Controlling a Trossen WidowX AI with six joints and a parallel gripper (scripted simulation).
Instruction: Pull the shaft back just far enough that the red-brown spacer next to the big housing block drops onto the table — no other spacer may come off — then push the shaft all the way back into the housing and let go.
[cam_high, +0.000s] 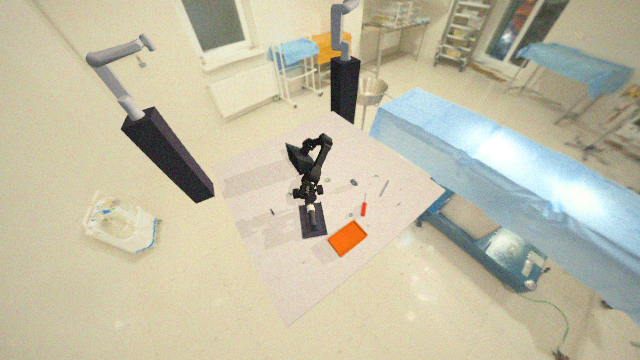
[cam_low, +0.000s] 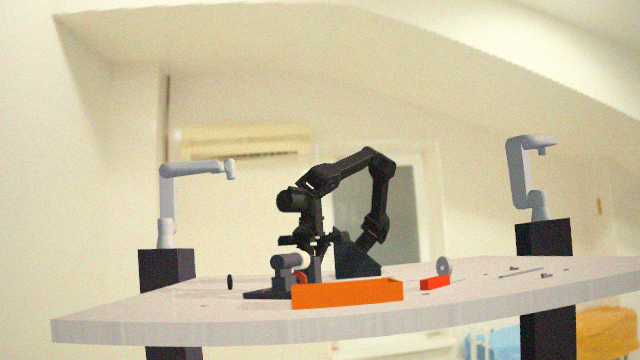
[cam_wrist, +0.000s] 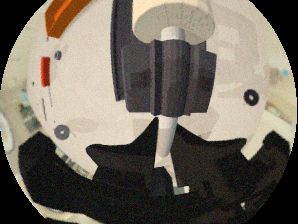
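Now: the grey shaft 8 cm ahead of my gripper tip, 4 cm above it and 2 cm to the right of it. Round my gripper tip: round grey disc (34 cm to the left, 2 cm below, 2 cm ahead); red-brown spacer (11 cm ahead, 3 cm to the right, 2 cm below); small black ring (25 cm to the right, 3 cm behind, 2 cm below).
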